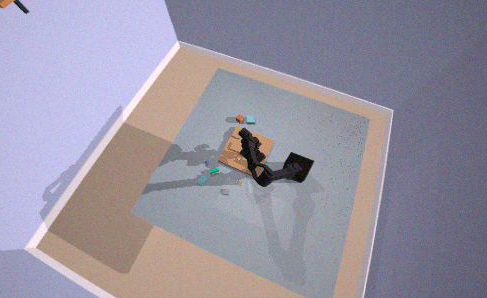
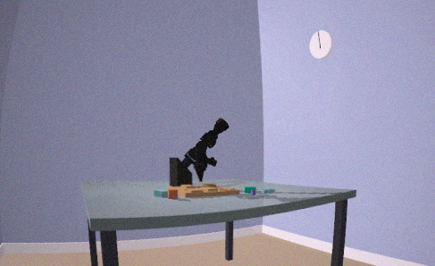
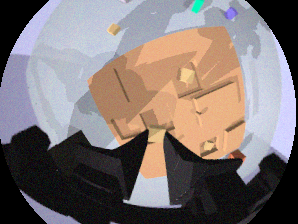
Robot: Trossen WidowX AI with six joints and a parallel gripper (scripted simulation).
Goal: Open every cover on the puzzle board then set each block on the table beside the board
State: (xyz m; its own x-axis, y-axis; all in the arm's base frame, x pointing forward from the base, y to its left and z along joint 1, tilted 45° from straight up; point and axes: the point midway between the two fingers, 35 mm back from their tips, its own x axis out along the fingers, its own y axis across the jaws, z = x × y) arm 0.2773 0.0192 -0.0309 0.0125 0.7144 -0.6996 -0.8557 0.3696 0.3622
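The grey block lies 70 mm ahead of my gripper tip, 290 mm to the left of it and 50 mm below it. Also, from my gripper tip: small purple block: 270 mm ahead, 160 mm to the left, 50 mm below; then green block: 200 mm ahead, 190 mm to the left, 40 mm below; then orange block: 190 mm ahead, 240 mm to the right, 40 mm below.
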